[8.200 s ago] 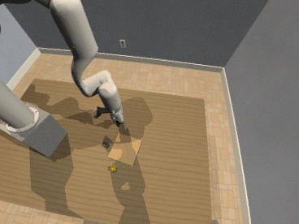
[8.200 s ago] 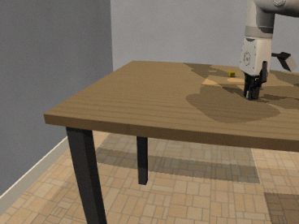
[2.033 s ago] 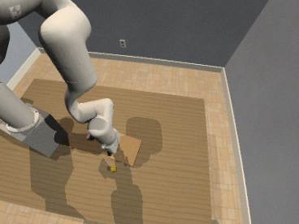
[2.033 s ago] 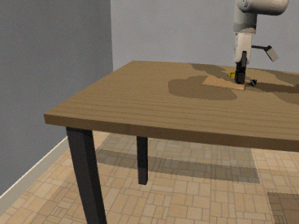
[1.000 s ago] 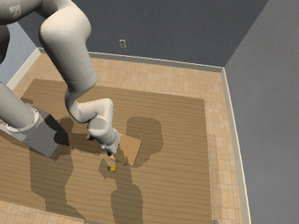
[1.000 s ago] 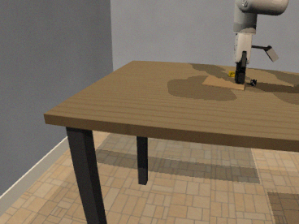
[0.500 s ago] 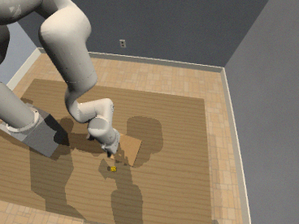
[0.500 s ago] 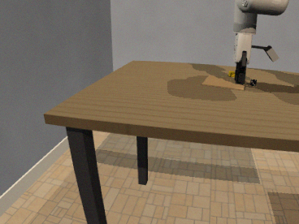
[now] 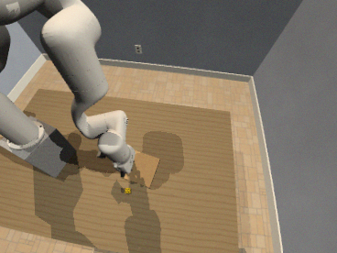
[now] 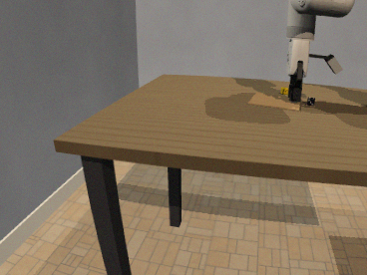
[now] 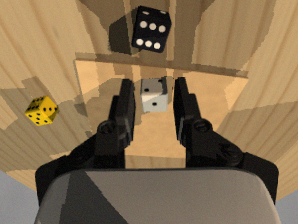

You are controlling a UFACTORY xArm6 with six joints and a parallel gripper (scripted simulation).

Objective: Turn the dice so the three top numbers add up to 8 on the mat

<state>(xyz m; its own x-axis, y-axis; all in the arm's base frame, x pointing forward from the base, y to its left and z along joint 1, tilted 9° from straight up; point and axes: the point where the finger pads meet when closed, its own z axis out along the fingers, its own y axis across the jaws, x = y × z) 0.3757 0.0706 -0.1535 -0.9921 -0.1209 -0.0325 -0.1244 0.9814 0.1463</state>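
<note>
The white die lies 20 mm below my hand. From my hand the other things lie so: black die 50 mm behind, 20 mm below, 10 mm to the right; tan mat 50 mm ahead, 30 mm below, 10 mm to the left; yellow die 110 mm to the right, 30 mm ahead, 20 mm below.
</note>
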